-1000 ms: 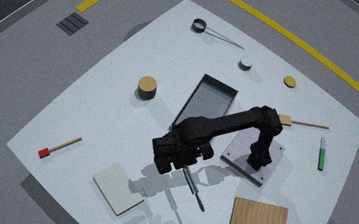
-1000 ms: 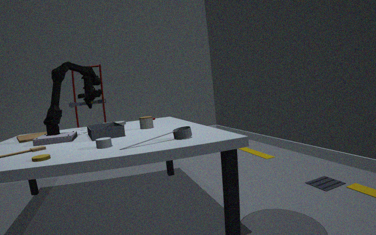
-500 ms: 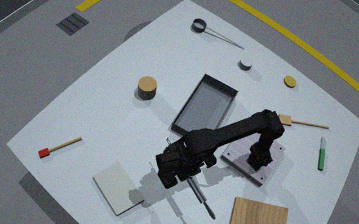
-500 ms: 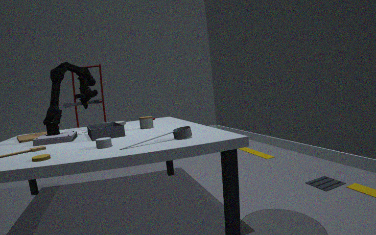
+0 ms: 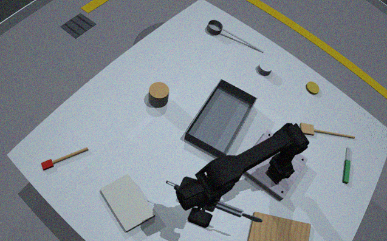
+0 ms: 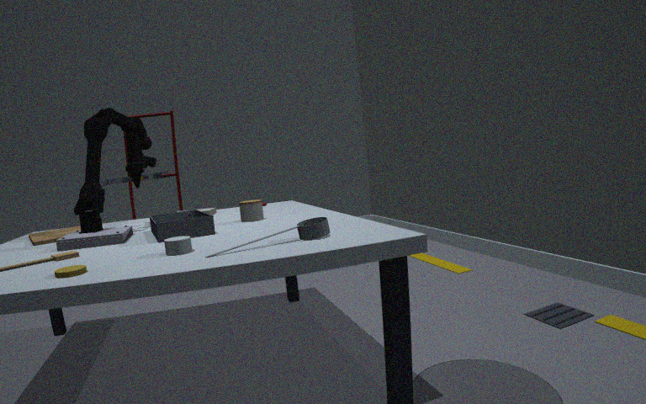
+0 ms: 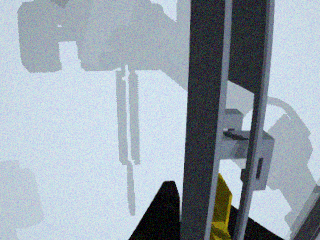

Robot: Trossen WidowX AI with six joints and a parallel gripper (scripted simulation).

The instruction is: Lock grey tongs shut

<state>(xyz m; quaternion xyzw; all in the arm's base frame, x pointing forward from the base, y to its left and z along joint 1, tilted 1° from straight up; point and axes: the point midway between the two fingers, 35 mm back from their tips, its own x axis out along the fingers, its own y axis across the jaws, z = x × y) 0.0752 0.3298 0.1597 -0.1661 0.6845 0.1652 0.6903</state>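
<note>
Now: gripper tip 4 cm below the yellow slider, 2 cm short of it and 1 cm to the right of it. From my gripper tip the other things lie so: pale slab: 18 cm ahead, 17 cm to the left, 14 cm below; wooden board: 33 cm behind, 15 cm below, 9 cm to the right; roasting tin: 33 cm to the right, 23 cm ahead, 13 cm below.
</note>
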